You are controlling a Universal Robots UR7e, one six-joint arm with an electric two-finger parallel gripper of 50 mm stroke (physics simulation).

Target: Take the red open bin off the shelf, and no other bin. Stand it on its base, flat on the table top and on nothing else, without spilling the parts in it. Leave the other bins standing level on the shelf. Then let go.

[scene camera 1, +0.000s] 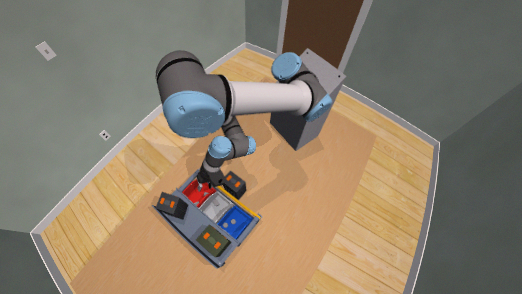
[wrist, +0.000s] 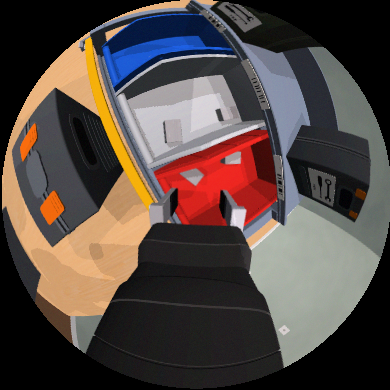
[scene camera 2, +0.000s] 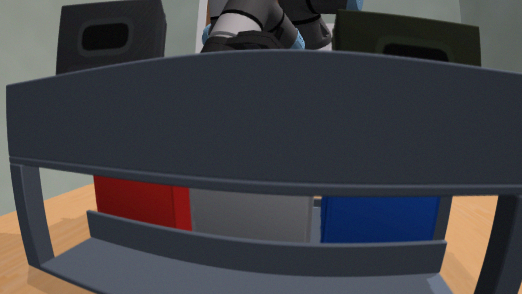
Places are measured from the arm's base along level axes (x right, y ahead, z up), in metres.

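Pixels of known places: gripper, fingertip midpoint: (scene camera 1: 204, 188) (wrist: 198, 197); arm's base, link origin: (scene camera 2: 309, 41).
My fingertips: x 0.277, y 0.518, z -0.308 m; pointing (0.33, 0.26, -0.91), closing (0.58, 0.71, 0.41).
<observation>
Ahead of a thing's pixels: the offset from my fingertips to its top centre. "*": to the spot under its first point.
The red open bin @[dx +0.020, dy +0.049, dz +0.027 m] (scene camera 1: 196, 194) (scene camera 2: 135, 202) (wrist: 212, 172) stands in the shelf @[* dx -0.054, dy +0.190, dz +0.048 m] (scene camera 1: 192, 227) (scene camera 2: 265, 120) (wrist: 280, 90), at the end of the row beside the grey-white bin @[dx -0.091, dy +0.075, dz +0.027 m] (scene camera 1: 216, 206) (scene camera 2: 252, 215) (wrist: 185, 100). Two pale parts, one part @[dx -0.015, dy +0.016, dz -0.030 m] (wrist: 193, 176) and another part @[dx +0.008, dy +0.082, dz -0.030 m] (wrist: 231, 159), lie in it. The blue bin @[dx -0.199, dy +0.104, dz +0.027 m] (scene camera 1: 236, 222) (scene camera 2: 380, 220) (wrist: 150, 50) stands beyond the grey-white one. My gripper (scene camera 1: 201, 186) (wrist: 198, 197) is open and empty, over the red bin's outer end in the wrist view. Its height above the bin is hard to tell. Its fingers are hidden in scene camera 2.
A yellow strip @[dx -0.118, dy -0.022, dz +0.011 m] (scene camera 1: 246, 204) (wrist: 108, 125) edges the shelf's front. A dark case @[dx -0.132, dy -0.069, dz +0.077 m] (scene camera 1: 234, 185) (wrist: 60, 165) stands on the table just before it. Another dark case @[dx +0.047, dy +0.151, dz +0.169 m] (scene camera 1: 171, 205) (scene camera 2: 110, 37) (wrist: 330, 170) and a green case @[dx -0.175, dy +0.199, dz +0.145 m] (scene camera 1: 213, 241) (scene camera 2: 407, 37) (wrist: 265, 25) stand on the shelf's top.
</observation>
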